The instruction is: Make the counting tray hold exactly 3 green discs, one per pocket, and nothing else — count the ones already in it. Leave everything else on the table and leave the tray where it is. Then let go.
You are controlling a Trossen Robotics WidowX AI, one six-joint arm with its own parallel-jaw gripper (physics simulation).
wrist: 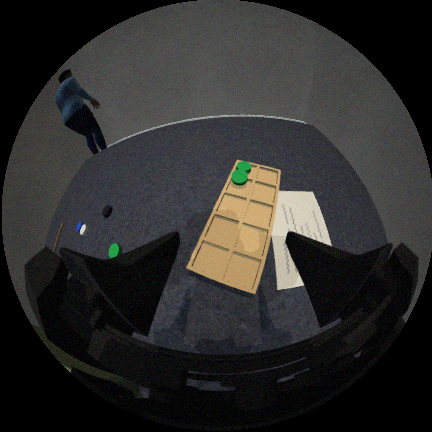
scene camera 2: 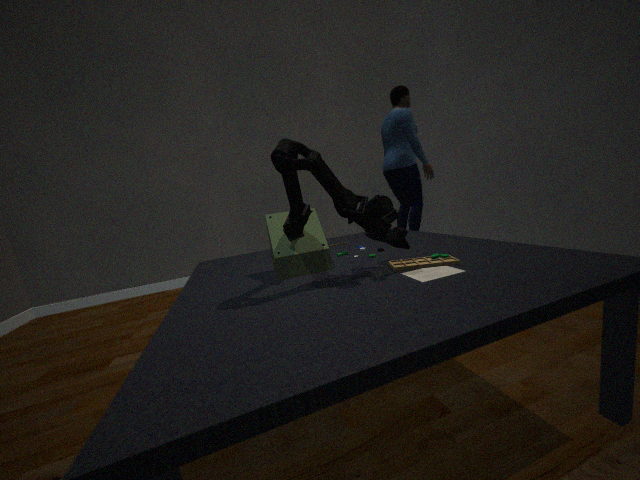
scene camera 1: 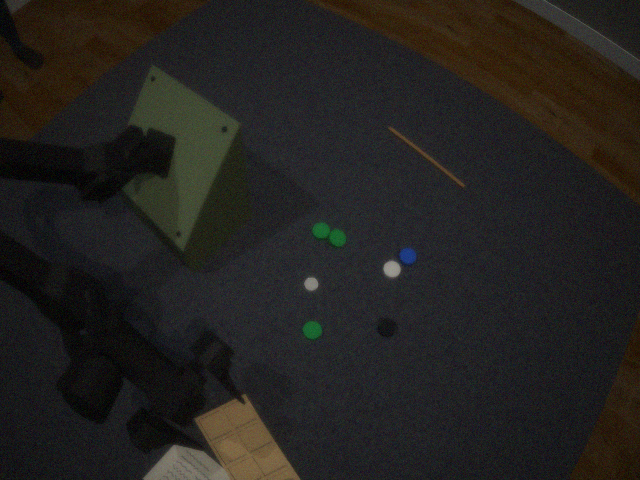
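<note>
The wooden counting tray [scene camera 1: 231, 413] [scene camera 2: 413, 264] [wrist: 209, 257] has two columns of pockets. Two green discs are at its far end in the wrist view's left column: one disc [wrist: 243, 167] in the end pocket, the other disc [wrist: 239, 176] beside it towards the second pocket, looking slightly raised. The other pockets look empty. Loose on the table are a green disc [scene camera 1: 312, 330] [scene camera 2: 372, 255] [wrist: 114, 250] and two touching green discs, one [scene camera 1: 321, 230] left of the other [scene camera 1: 337, 238]. My gripper [scene camera 1: 223, 424] [wrist: 234, 237] is open and empty, above the tray's near part.
A white disc [scene camera 1: 391, 269] touches or nearly touches a blue disc [scene camera 1: 407, 256]. A smaller white disc [scene camera 1: 311, 284], a black disc [scene camera 1: 386, 327] and a thin orange stick [scene camera 1: 426, 156] lie nearby. A printed sheet [scene camera 2: 434, 273] [wrist: 286, 270] lies beside the tray. A green block [scene camera 1: 199, 139] [scene camera 2: 302, 260] stands by the arm.
</note>
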